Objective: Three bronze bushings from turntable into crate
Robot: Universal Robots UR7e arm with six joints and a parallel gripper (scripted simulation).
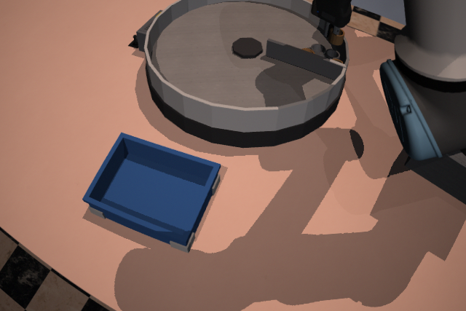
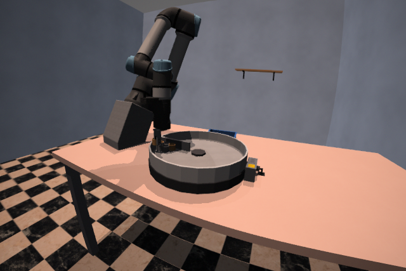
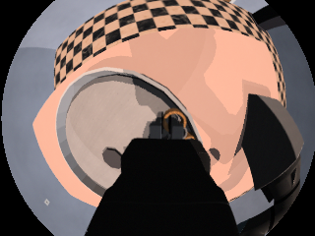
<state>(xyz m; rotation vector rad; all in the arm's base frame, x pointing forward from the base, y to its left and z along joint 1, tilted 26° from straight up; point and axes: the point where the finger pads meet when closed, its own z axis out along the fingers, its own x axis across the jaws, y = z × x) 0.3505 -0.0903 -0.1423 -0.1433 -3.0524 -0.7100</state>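
My gripper is now 90 mm short of the blue crate, 470 mm to the right of it and 90 mm above it. Round my hand: grey turntable: 140 mm ahead, 110 mm to the left, 60 mm below.
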